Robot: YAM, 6 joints.
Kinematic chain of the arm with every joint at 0, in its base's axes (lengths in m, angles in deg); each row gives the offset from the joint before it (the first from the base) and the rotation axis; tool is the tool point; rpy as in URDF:
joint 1: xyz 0 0 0.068 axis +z
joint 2: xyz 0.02 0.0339 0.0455 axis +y
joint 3: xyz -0.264 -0.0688 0 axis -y
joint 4: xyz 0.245 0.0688 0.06 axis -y
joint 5: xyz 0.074 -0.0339 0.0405 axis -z
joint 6: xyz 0.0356 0 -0.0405 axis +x
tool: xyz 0 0 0 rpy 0 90 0
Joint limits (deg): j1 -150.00..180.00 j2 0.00..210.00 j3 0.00..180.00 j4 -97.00..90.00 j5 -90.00..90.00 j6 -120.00..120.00
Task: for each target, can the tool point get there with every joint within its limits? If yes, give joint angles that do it. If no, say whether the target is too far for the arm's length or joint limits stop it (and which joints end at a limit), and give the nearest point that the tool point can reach.
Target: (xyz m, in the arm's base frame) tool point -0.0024 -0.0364 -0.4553
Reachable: no: joint limits stop it (at a limit: joint 2) | nearest point -0.0060 -0.0904 -0.3440 | short by 0.124 m
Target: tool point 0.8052 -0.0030 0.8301
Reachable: no: too far | nearest point 0.4823 -0.0018 0.5354 | short by 0.437 m
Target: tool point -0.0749 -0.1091 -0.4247
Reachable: no: joint limits stop it (at a limit: joint 2) | nearest point -0.0844 -0.1229 -0.3664 | short by 0.061 m
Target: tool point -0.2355 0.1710 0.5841
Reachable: yes | joints 145.46 98.60 145.62 -52.58 11.93 -55.98
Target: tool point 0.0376 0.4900 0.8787
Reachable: no: too far | nearest point 0.0266 0.3473 0.6463 | short by 0.273 m
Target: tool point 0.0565 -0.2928 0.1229
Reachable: yes | joints -79.14 102.25 25.68 63.80 -0.54 3.24
